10 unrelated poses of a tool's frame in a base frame.
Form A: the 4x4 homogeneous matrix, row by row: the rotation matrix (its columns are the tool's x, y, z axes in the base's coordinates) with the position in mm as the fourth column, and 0 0 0 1 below. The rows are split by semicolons.
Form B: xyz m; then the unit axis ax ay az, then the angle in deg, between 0 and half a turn. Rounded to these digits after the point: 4 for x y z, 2 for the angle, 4 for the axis. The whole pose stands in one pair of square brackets.
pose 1, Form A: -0.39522 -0.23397 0.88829 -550.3; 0.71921 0.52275 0.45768 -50.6; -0.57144 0.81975 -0.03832 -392.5; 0 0 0 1
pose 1, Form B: [-0.5503 -0.0506 -0.3925 0.2033 0.8198 0.5353 117.09]
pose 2, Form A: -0.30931 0.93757 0.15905 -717.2; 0.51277 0.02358 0.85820 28.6; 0.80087 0.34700 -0.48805 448.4; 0 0 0 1
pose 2, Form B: [-0.7172 0.0286 0.4484 -0.5533 -0.6946 -0.4598 152.48]
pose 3, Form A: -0.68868 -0.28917 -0.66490 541.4; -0.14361 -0.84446 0.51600 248.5; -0.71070 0.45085 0.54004 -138.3; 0 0 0 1
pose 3, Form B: [0.5414 0.2485 -0.1383 -0.3927 0.2760 0.8773 175.24]
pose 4, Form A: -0.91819 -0.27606 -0.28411 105.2; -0.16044 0.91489 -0.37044 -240.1; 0.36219 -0.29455 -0.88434 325.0; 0 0 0 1
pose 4, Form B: [0.1052 -0.2401 0.3250 0.1148 -0.9779 0.1749 160.70]
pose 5, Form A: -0.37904 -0.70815 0.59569 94.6; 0.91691 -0.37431 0.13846 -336.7; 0.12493 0.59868 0.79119 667.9; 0 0 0 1
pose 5, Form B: [0.0946 -0.3367 0.6679 0.2625 0.2685 0.9268 118.76]
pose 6, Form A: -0.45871 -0.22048 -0.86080 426.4; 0.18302 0.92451 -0.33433 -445.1; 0.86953 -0.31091 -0.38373 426.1; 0 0 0 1
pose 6, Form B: [0.4264 -0.4451 0.4261 0.0132 -0.9738 0.2271 117.32]
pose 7, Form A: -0.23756 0.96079 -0.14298 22.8; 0.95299 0.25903 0.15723 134.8; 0.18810 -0.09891 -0.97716 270.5; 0 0 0 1
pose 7, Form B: [0.0228 0.1348 0.2705 -0.6118 -0.7908 -0.0186 167.92]
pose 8, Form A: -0.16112 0.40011 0.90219 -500.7; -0.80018 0.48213 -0.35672 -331.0; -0.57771 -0.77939 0.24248 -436.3; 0 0 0 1
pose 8, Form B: [-0.5007 -0.3310 -0.4363 -0.2166 0.7582 -0.6150 102.61]
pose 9, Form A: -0.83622 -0.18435 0.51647 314.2; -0.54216 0.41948 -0.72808 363.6; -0.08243 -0.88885 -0.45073 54.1; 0 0 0 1
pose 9, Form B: [0.3142 0.3636 0.0541 -0.2246 0.8365 -0.4998 159.02]
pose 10, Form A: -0.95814 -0.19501 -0.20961 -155.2; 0.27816 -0.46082 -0.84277 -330.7; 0.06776 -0.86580 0.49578 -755.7; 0 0 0 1
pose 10, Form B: [-0.1552 -0.3307 -0.7557 -0.0419 -0.5053 0.8619 164.07]
